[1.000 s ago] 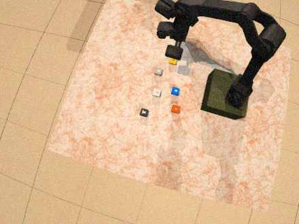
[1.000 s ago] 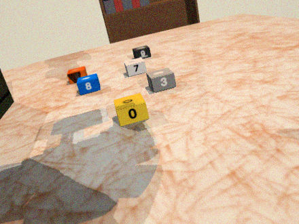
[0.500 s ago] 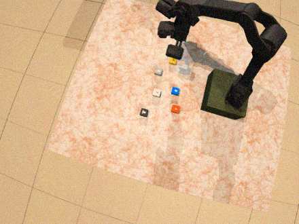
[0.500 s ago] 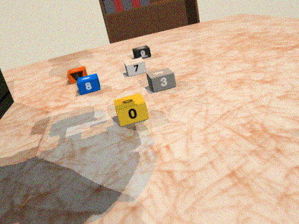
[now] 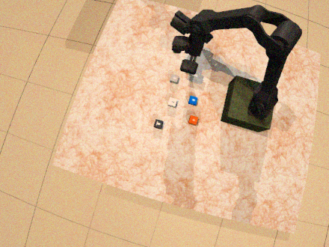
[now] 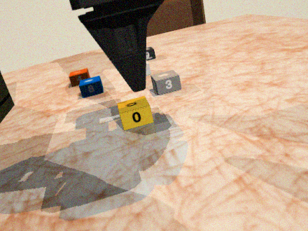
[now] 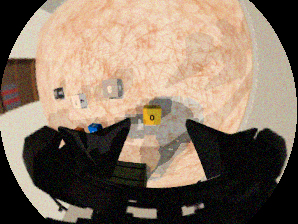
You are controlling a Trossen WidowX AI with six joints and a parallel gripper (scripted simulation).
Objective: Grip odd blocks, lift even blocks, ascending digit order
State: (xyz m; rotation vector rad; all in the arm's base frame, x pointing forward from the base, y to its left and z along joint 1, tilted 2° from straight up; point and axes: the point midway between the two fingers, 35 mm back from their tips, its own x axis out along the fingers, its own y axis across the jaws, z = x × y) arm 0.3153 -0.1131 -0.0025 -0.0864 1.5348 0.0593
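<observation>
The yellow block is 10 mm behind my gripper tip, 10 mm to the left of it and 40 mm below it. Also, from my gripper tip: white block 10 mm ahead, 190 mm to the left, 40 mm below; then blue block 70 mm behind, 150 mm to the left, 40 mm below; then grey block 40 mm ahead, 90 mm to the left, 40 mm below.
</observation>
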